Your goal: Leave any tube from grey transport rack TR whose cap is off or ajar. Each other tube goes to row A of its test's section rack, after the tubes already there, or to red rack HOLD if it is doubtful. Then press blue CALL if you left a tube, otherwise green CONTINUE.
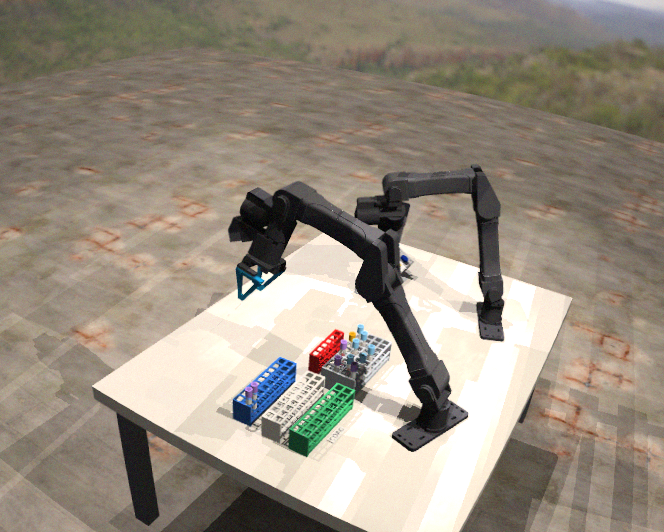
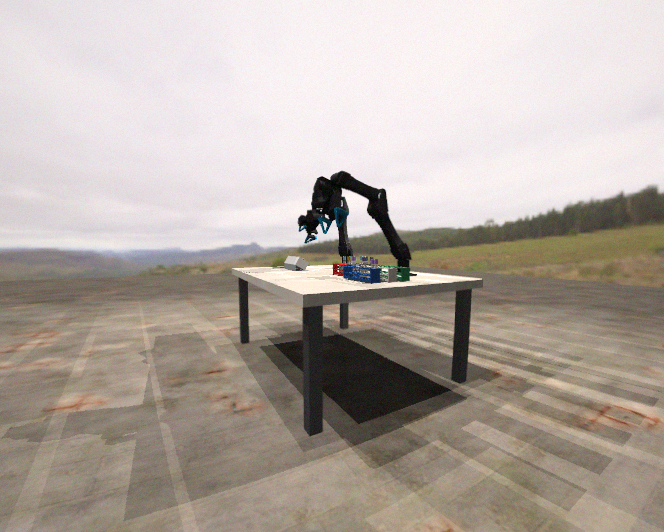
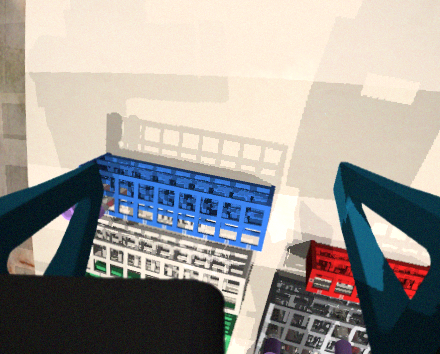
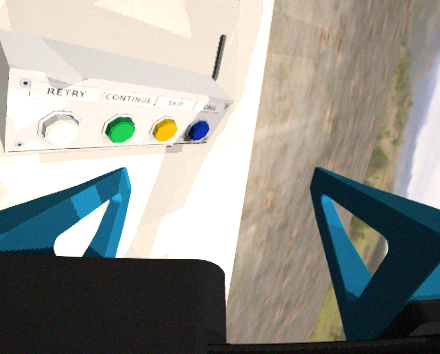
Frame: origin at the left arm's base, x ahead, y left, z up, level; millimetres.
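Seen in the pictures: left gripper, fingertip midpoint: (image 1: 249,294) (image 2: 331,230) (image 3: 218,175); right gripper, fingertip midpoint: (image 2: 302,237) (image 4: 220,177); left arm's base, link origin: (image 1: 431,426); right arm's base, link origin: (image 1: 489,322).
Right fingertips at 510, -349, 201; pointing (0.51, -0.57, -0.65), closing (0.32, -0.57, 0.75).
Note:
Pixels of each thing's top centre, then the offset from my right fingertips to it, as dx, dy, dz. "pt": a spot on its surface instead.
- Grey transport rack TR, surface spot: (image 3: 265,320) pt -265, +449, -144
- Blue rack, top centre: (image 3: 165,207) (image 1: 265,380) (image 2: 360,267) -210, +597, -144
- green rack, surface spot: (image 1: 299,444) pt -398, +646, -173
- button box, top centre: (image 4: 157,108) (image 1: 387,259) (image 2: 296,256) +35, -36, -117
- green CONTINUE, top centre: (image 4: 125,134) +4, -19, -126
- blue CALL, top centre: (image 4: 204,133) +33, -115, -126
- White RETRY, top centre: (image 4: 65,134) -10, +29, -126
- yellow SKIP, top centre: (image 4: 170,133) +18, -67, -126
Grey transport rack TR (image 1: 339,381) (image 3: 265,320) holds several tubes with purple, light blue and orange caps; the state of each cap is too small to tell. Red rack HOLD (image 1: 314,362) (image 3: 311,265) stands beside it. Blue rack (image 1: 242,412) (image 3: 190,192) holds two purple-capped tubes (image 1: 251,393) at its near end. White rack (image 1: 271,429) (image 3: 235,286) and green rack (image 1: 299,444) show no tubes. My left gripper (image 1: 260,285) (image 3: 218,175) is open and empty, high above the table behind the blue rack. My right gripper (image 4: 220,177) is open and empty near the button box (image 4: 115,75) with green CONTINUE (image 4: 120,129) and blue CALL (image 4: 199,130).
White RETRY (image 4: 61,129) and yellow SKIP (image 4: 165,130) buttons sit on the same box. The left arm (image 1: 410,326) reaches over the table beside the grey rack. The table edge (image 4: 250,165) runs close beside the button box, under the right gripper.

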